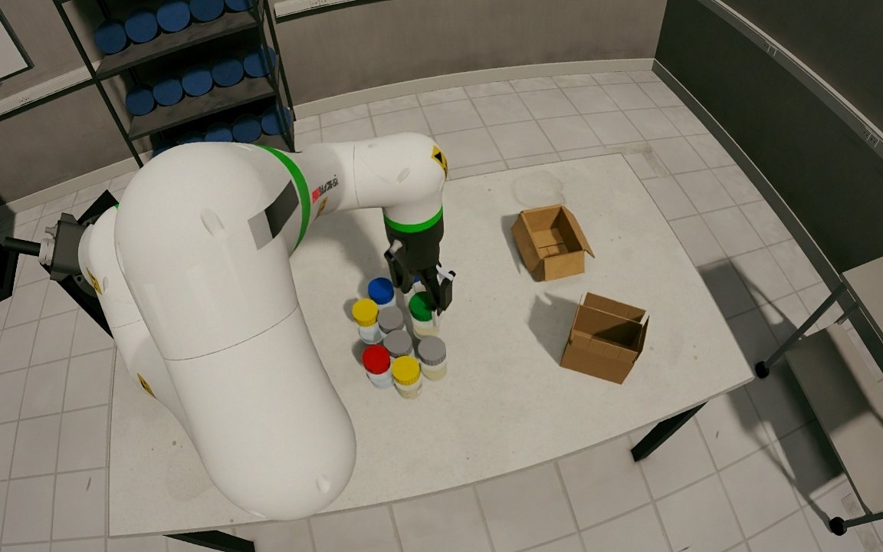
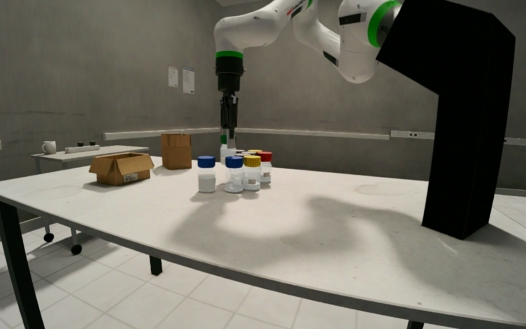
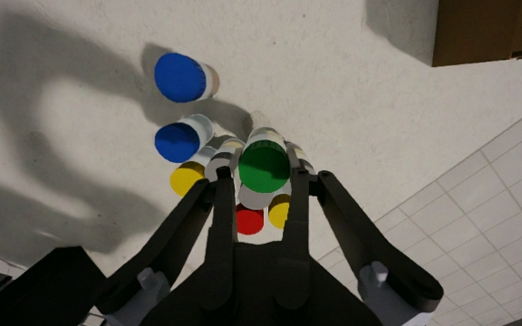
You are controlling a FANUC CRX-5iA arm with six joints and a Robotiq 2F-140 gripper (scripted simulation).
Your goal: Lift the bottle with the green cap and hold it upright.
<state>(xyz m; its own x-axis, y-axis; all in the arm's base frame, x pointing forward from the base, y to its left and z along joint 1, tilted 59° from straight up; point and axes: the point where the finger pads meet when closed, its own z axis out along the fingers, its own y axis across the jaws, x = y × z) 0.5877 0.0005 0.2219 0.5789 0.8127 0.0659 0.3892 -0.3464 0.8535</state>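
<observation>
My hand is 4 cm above the green-capped bottle. From my hand the other things lie so: red-capped bottle: 12 cm behind, 10 cm below, 4 cm to the right; blue-capped bottle: 11 cm to the left, 10 cm below, 5 cm behind; yellow-capped bottle: 10 cm below, 10 cm behind, 8 cm to the left.
</observation>
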